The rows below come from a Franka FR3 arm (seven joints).
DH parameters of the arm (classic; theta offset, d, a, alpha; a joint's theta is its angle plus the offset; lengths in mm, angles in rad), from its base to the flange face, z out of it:
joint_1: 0 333 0 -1.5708
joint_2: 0 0 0 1.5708
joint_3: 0 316 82.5 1.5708
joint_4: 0 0 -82.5 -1.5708
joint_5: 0 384 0 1.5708
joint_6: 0 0 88 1.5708
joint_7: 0 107 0 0
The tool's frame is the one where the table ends.
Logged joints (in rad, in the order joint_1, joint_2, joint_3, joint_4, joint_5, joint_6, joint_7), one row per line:
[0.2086, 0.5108, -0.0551, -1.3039, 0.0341, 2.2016, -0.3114]
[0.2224, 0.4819, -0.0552, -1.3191, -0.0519, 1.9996, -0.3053]
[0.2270, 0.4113, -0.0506, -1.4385, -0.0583, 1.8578, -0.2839]
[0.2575, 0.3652, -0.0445, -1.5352, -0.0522, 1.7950, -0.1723]
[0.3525, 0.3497, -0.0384, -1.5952, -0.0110, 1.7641, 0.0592]
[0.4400, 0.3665, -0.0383, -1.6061, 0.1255, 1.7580, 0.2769]
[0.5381, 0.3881, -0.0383, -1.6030, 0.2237, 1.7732, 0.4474]
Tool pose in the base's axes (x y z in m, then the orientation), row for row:
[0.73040, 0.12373, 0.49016, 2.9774, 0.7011, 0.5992]
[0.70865, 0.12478, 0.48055, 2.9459, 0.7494, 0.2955]
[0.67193, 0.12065, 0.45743, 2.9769, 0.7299, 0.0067]
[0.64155, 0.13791, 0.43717, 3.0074, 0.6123, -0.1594]
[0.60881, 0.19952, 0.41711, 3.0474, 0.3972, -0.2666]
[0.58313, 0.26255, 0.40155, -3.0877, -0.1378, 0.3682]
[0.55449, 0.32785, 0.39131, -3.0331, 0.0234, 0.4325]
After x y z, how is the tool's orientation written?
As a rotation vector, in radians.
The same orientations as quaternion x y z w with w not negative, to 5 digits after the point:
[0.95515, 0.22491, 0.19222, 0.01231]
[0.96366, 0.24514, 0.09666, 0.04376]
[0.97052, 0.23796, 0.00218, 0.03825]
[0.97801, 0.19912, -0.05184, 0.03417]
[0.98750, 0.12871, -0.08639, 0.02843]
[-0.99189, -0.04427, 0.11828, 0.01448]
[-0.98921, 0.00763, 0.14105, 0.03885]

